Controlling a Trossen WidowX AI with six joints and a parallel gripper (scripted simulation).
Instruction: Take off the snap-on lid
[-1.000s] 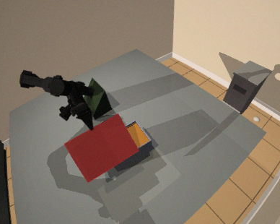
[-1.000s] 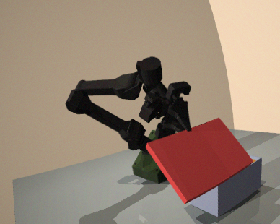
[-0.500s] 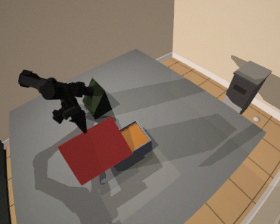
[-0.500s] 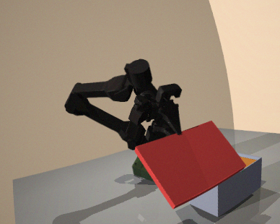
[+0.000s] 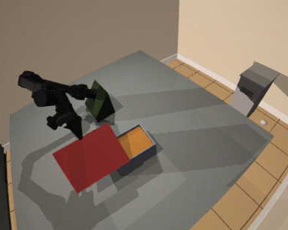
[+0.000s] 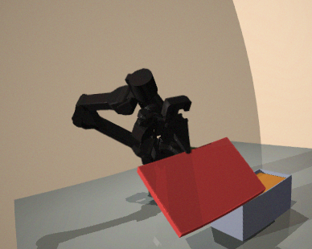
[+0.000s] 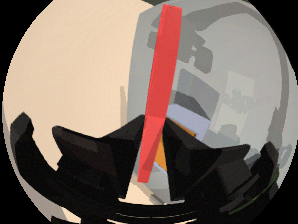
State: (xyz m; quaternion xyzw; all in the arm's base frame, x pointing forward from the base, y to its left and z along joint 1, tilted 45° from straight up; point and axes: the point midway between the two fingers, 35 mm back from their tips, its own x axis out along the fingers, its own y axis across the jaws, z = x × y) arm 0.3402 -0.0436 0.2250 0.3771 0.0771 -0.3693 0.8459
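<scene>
Now: the red lid 60 mm ahead of my gripper tip, 10 mm to the right of it and 50 mm below it. Also, from my gripper tip: storage box (80 mm ahead, 150 mm to the left, 180 mm below).
</scene>
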